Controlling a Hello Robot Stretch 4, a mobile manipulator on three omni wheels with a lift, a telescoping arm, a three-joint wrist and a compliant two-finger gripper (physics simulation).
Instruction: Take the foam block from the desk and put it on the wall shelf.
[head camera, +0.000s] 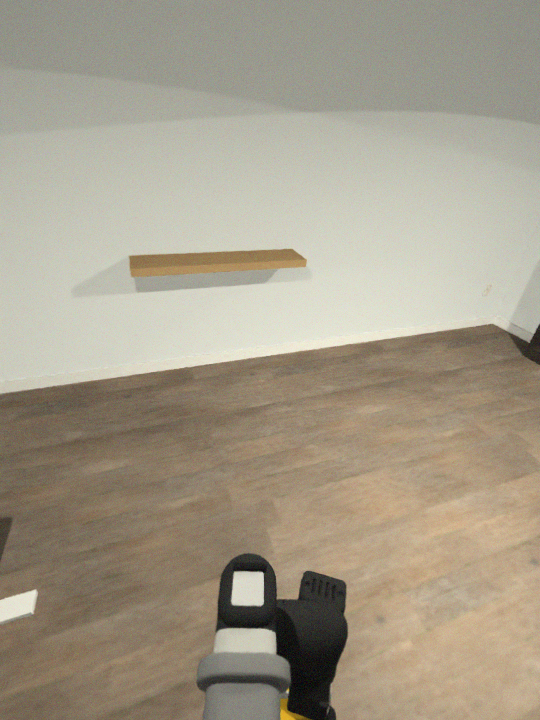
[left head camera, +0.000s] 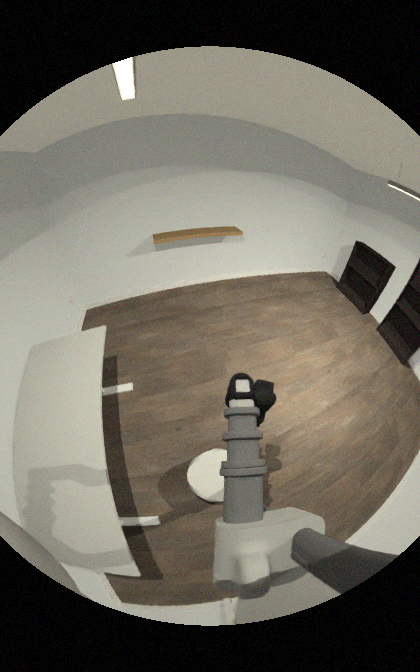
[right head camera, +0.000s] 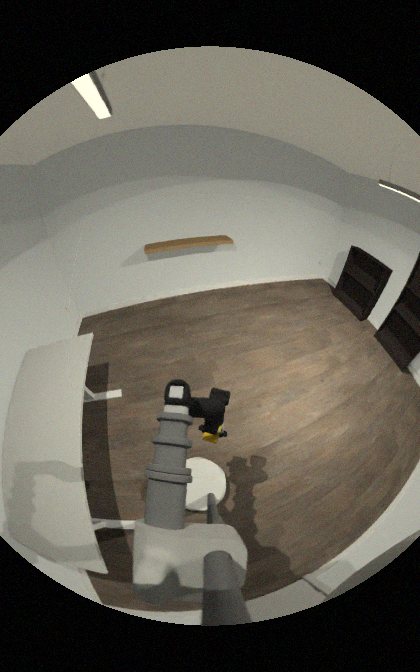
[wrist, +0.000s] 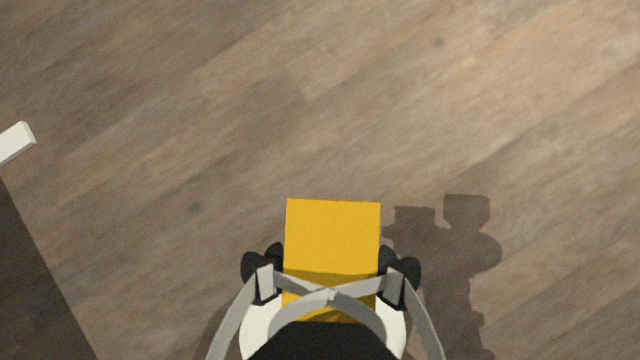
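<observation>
The foam block (wrist: 332, 237) (right head camera: 210, 437) is yellow and sits between the two fingertips in the wrist view. My gripper (wrist: 330, 264) is shut on it and holds it in the air above the floor. In the head view a small yellow part shows at the bottom edge, below the black wrist. The wall shelf (head camera: 217, 262) (left head camera: 197, 234) (right head camera: 188, 244) is a brown wooden board on the far wall, ahead of the arm and some way off. The desk (left head camera: 65, 425) (right head camera: 45, 425) is white and stands at the left.
The white round base (left head camera: 207, 475) (right head camera: 206, 482) lies below the arm. White desk feet (left head camera: 120, 388) (right head camera: 107, 395) reach out onto the wooden floor at the left. Dark bookcases (left head camera: 364, 276) (right head camera: 361, 281) stand against the right wall. Another part of a foot (wrist: 16, 142) shows at the left of the wrist view.
</observation>
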